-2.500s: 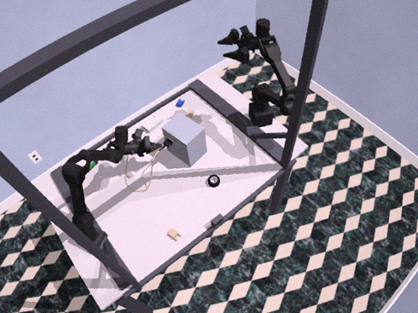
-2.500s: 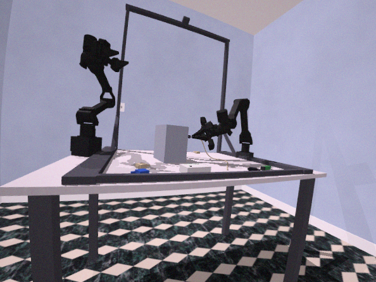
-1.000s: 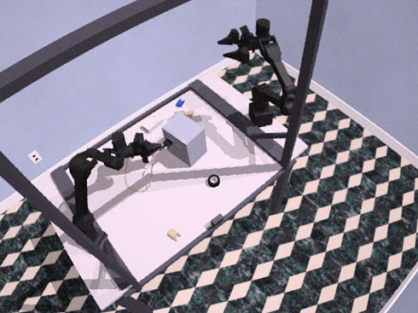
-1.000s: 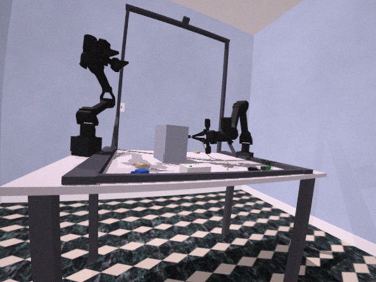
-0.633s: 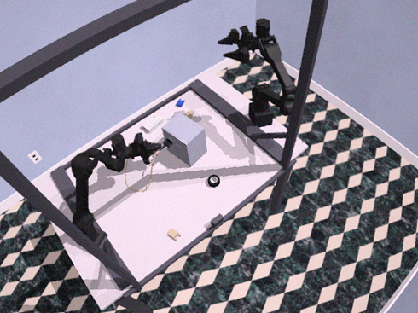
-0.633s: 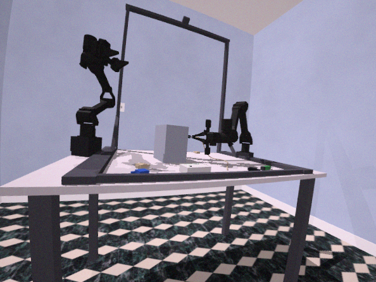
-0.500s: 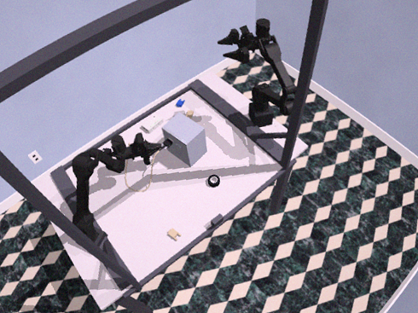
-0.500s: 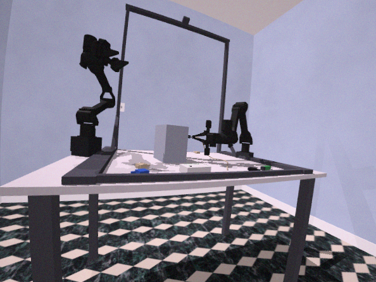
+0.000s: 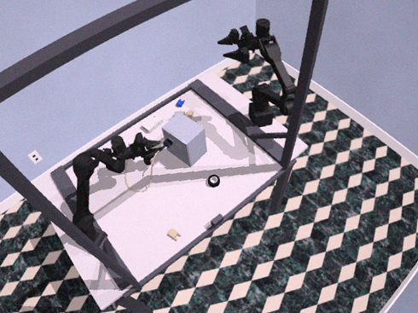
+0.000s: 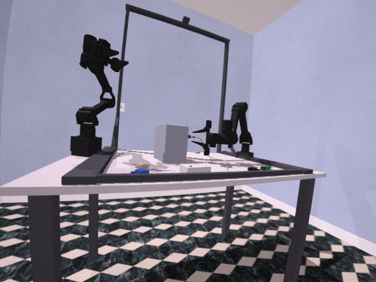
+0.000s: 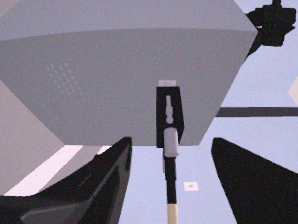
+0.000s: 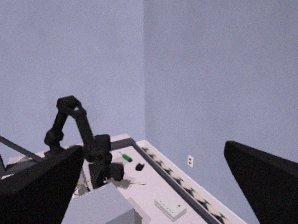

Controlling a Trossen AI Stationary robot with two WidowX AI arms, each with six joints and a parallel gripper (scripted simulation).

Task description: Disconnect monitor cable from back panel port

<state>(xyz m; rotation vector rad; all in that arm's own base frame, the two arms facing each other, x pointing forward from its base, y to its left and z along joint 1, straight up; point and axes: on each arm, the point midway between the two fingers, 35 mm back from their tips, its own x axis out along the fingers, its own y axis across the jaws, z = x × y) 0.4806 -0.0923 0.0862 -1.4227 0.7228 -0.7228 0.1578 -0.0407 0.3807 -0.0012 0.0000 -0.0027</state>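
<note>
The grey box is 4 cm behind my left hand, 14 cm to the right of it and 4 cm below it.
</note>
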